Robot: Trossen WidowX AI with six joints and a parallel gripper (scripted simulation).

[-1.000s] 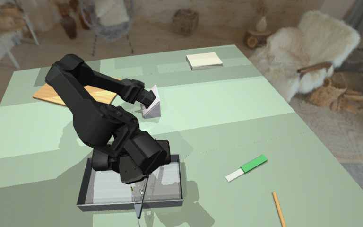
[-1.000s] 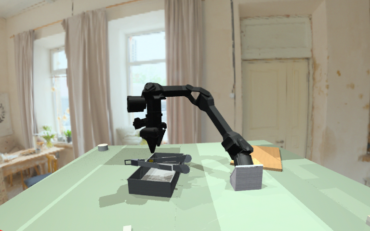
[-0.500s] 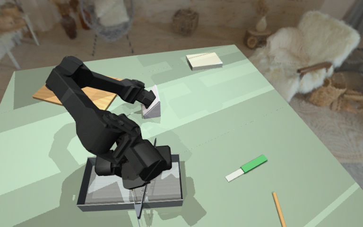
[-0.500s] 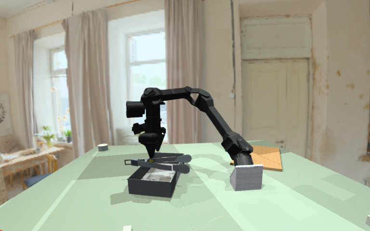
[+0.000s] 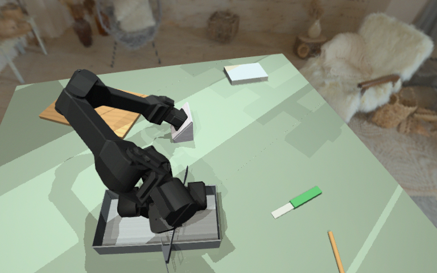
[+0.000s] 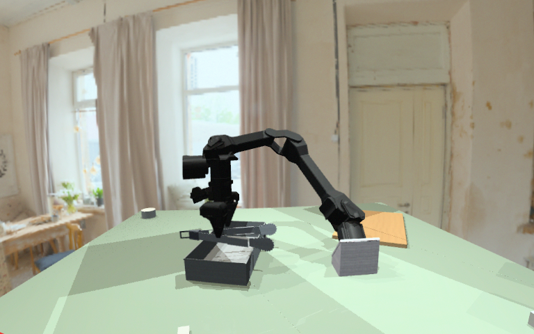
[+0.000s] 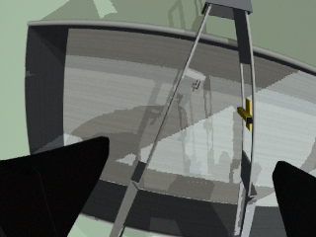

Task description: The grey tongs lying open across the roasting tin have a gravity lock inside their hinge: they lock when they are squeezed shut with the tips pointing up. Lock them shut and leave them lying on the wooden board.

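Now: the yellow lock piece 30 mm to the right of my gripper tip, 20 mm ahead of it and 10 mm below it. Also, from my gripper tip: dark roasting tin: 50 mm below, 20 mm to the right, 20 mm behind; wooden board: 570 mm behind, 130 mm to the right, 80 mm below; cream block: 580 mm behind, 530 mm to the left, 70 mm below.
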